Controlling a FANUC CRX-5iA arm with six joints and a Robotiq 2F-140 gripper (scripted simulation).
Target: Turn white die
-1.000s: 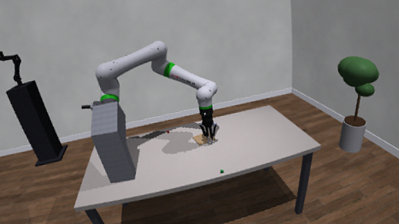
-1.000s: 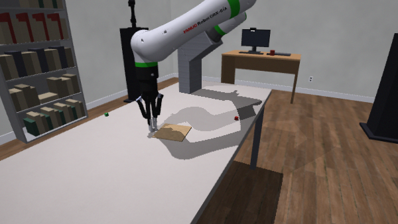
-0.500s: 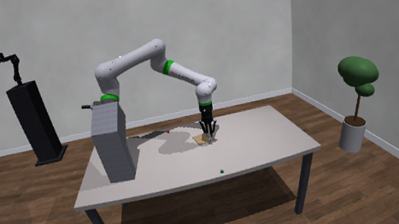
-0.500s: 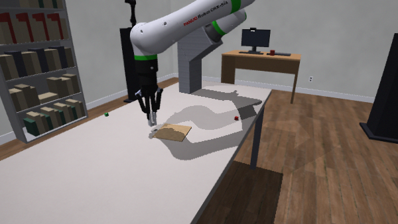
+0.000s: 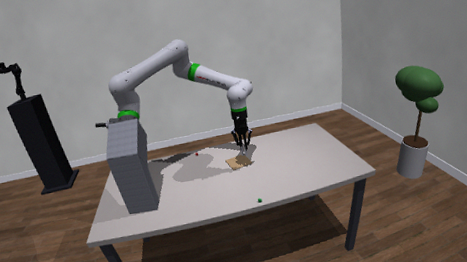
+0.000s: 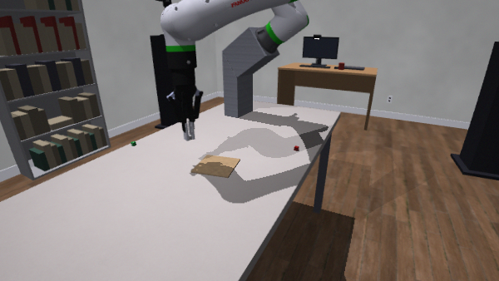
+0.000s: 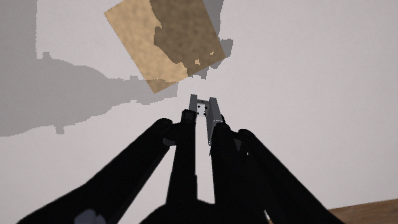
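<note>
Now: the tan mat 20 mm behind my hand, 90 mm to the left of it and 130 mm below it. From my hand the other things lie so: white die (30 mm below); red die (270 mm behind, 330 mm to the left, 130 mm below); green die (40 mm behind, 340 mm to the right, 130 mm below).
</note>
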